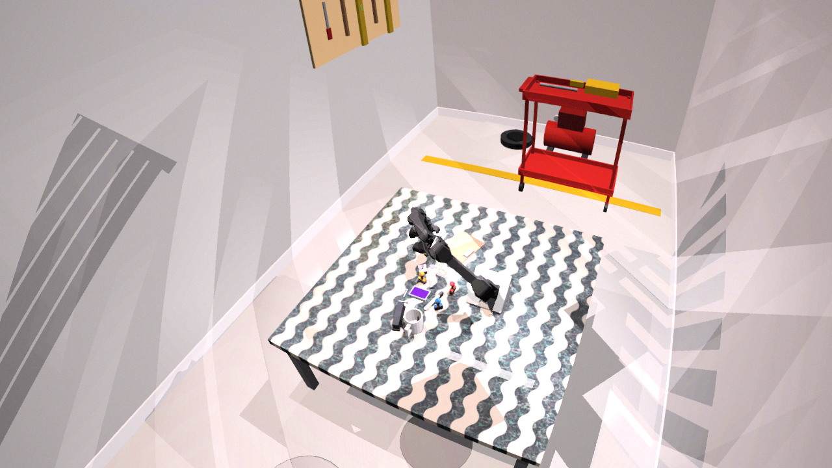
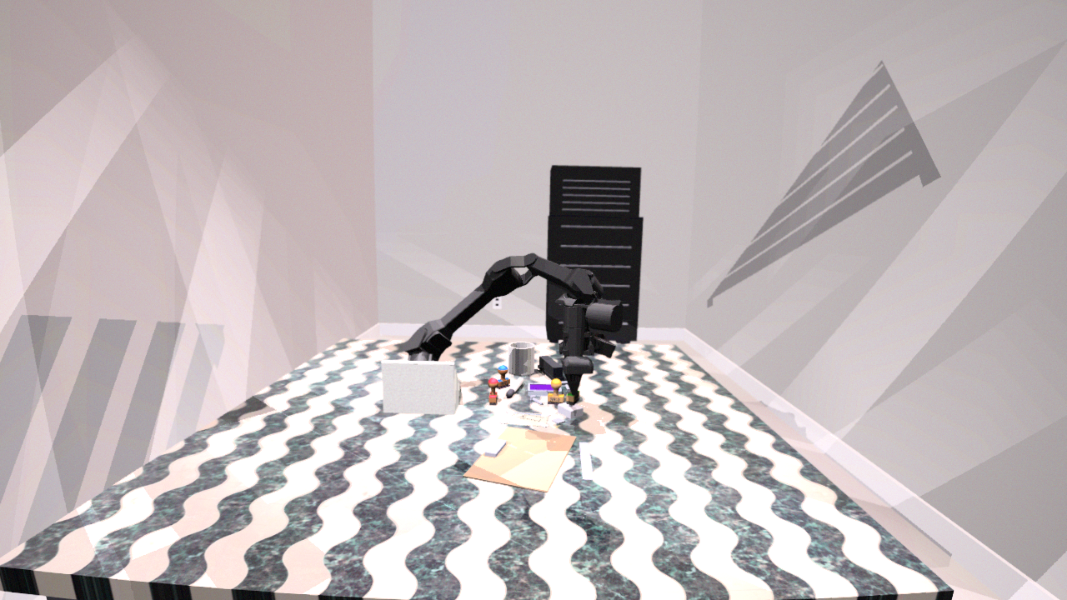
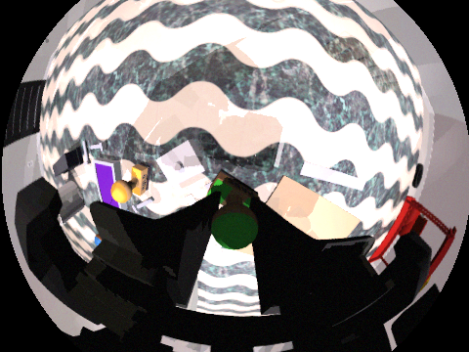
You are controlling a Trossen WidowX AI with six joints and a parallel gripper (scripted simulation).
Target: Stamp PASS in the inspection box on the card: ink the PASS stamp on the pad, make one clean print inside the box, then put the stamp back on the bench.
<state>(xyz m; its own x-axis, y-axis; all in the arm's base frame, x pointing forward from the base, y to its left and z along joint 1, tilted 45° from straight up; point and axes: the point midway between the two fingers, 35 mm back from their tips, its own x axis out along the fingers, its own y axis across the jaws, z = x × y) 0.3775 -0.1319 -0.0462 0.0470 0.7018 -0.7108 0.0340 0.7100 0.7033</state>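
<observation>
My gripper tip is now 22 cm to the right of the ink pad, 8 cm above it and 5 cm past it. Round my gripper tip: yellow stamp (14 cm to the left, 6 cm below, 3 cm behind); then pink stamp (19 cm behind, 14 cm to the left, 6 cm below); then green stamp (right at my gripper tip).
</observation>
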